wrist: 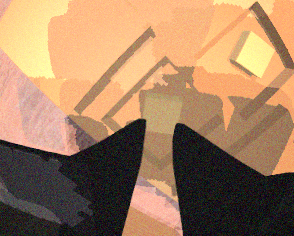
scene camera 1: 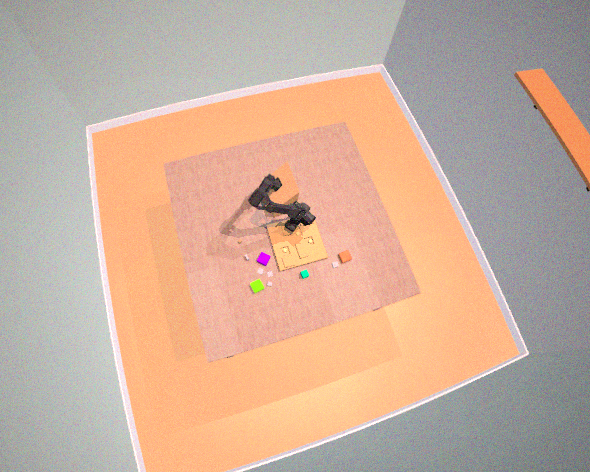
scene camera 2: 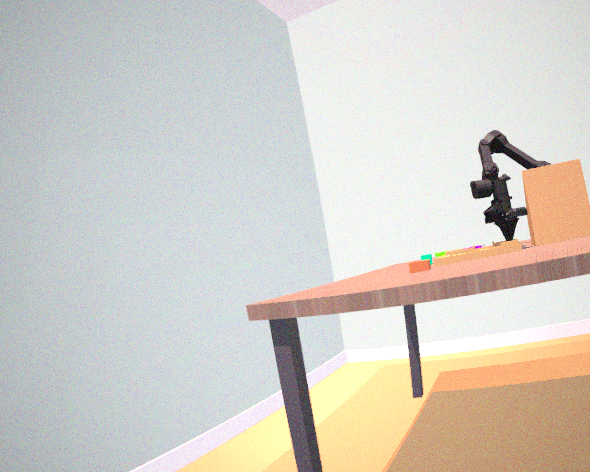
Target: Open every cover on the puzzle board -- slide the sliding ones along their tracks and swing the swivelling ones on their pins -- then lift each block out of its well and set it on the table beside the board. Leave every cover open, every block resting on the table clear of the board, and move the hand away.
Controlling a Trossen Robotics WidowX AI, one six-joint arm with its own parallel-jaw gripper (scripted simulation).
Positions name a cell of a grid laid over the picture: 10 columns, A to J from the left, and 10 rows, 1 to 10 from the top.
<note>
In view: my gripper (scene camera 2: I6), a pale yellow block (wrist: I3) and a pale yellow block (wrist: F5).
My gripper also shows in the wrist view (wrist: F6).
</note>
